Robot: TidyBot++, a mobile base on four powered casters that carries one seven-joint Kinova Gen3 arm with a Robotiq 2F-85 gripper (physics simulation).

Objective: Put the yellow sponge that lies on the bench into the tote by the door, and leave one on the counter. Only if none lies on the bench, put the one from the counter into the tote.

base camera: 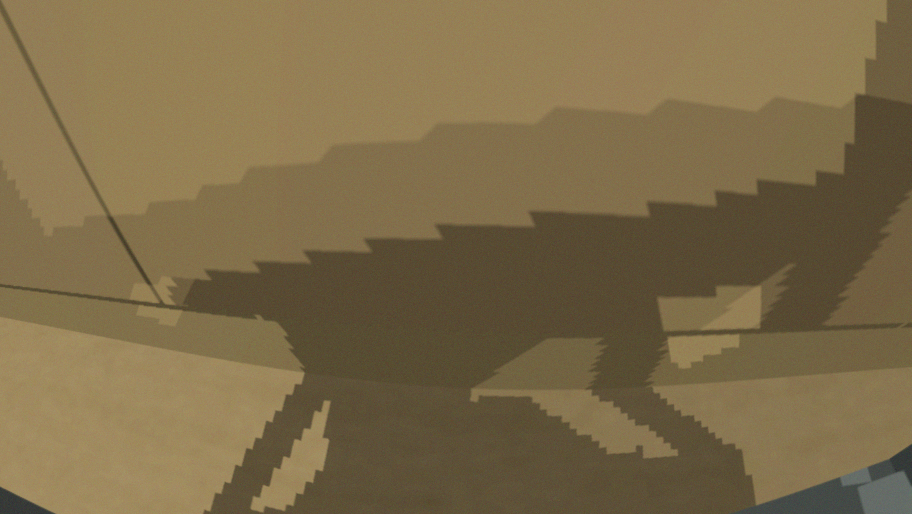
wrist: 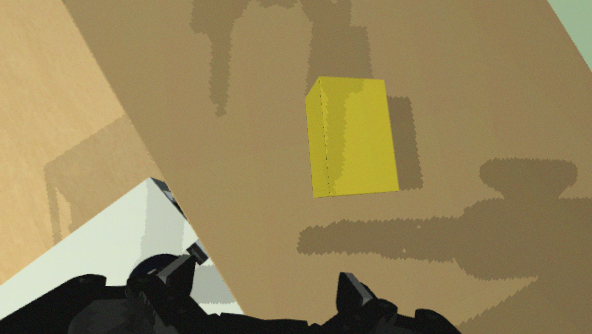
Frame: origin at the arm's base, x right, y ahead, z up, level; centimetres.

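Seen in the pictures: gripper, fingertip midpoint: [wrist: 267, 280].
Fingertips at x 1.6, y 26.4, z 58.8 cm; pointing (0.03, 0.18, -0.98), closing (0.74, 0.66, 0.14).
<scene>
A point is followed by its place in that frame.
A yellow sponge [wrist: 357, 137] {x -0.9, y 38.8, z 55.9 cm} lies on a brown surface [wrist: 240, 165] {x -5.6, y 30.4, z 51.4 cm} in the wrist view, right of the middle, with its long side running roughly up and down the picture. I cannot tell from these views whether this surface is the bench or the counter. My gripper [wrist: 267, 280] {x 1.7, y 26.4, z 58.8 cm} is open at the bottom of the wrist view, with nothing between its fingers. It is apart from the sponge, which shows beyond the fingertips and to the right of the midpoint between them. The tote does not show in either view.
In the wrist view the white robot base [wrist: 115, 240] {x -16.7, y -1.4, z -1.4 cm} shows at the lower left beside the surface's edge, with wooden floor [wrist: 45, 90] {x -90.5, y -1.0, z -39.7 cm} beyond it. A pale green area [wrist: 577, 25] {x 9.5, y 84.6, z 51.8 cm} is at the top right. A brown panel [base camera: 408, 57] {x -1.9, y 25.8, z -11.2 cm} fills much of the base camera view.
</scene>
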